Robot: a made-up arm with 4 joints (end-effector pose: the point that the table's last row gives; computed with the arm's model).
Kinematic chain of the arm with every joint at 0, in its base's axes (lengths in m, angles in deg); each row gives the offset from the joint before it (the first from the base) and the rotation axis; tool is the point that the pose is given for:
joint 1: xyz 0 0 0.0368 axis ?
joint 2: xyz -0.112 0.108 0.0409 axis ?
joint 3: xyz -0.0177 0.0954 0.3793 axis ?
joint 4: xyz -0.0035 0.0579 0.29 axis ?
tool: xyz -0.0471 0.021 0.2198
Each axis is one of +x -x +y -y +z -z.
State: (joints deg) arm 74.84 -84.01 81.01 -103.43
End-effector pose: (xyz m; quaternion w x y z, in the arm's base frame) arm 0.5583 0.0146 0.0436 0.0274 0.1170 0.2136 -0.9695
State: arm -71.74 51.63 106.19 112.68
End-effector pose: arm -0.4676 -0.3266 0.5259 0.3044 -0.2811 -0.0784 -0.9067
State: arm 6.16 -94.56 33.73 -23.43
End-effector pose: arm 0.7701 0.2354 -0.0787 0.4832 -0.1950 0.8064 -0.2797
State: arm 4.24 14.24 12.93 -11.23
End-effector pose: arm -0.3385 0.3480 0.9193 0.9935 -0.0119 -0.0301 -0.1088
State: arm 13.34 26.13 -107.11 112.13
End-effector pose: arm -0.3847 0.1173 0.5350 0.2739 0.5203 -0.4830 0.6488
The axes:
joint 1: -x
joint 2: -y
joint 3: -z
joint 4: -y

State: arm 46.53 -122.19 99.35 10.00
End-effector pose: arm 0.5910 -0.1644 -0.5014 0.0563 -0.7829 0.3714 -0.4960
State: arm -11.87 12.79 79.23 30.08
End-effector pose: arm -0.2669 0.1844 0.9573 0.7231 -0.0212 -0.2148 -0.6561
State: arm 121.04 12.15 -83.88 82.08
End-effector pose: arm -0.3672 0.5678 -0.2879 0.5825 -0.2522 0.2086 0.7440
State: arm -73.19 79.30 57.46 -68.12
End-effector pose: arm -0.8658 -0.2924 0.2209 0.4256 0.8907 0.0118 -0.1592
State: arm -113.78 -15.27 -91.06 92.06
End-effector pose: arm -0.0394 -0.5942 -0.2463 0.1816 -0.7739 0.5918 0.1335
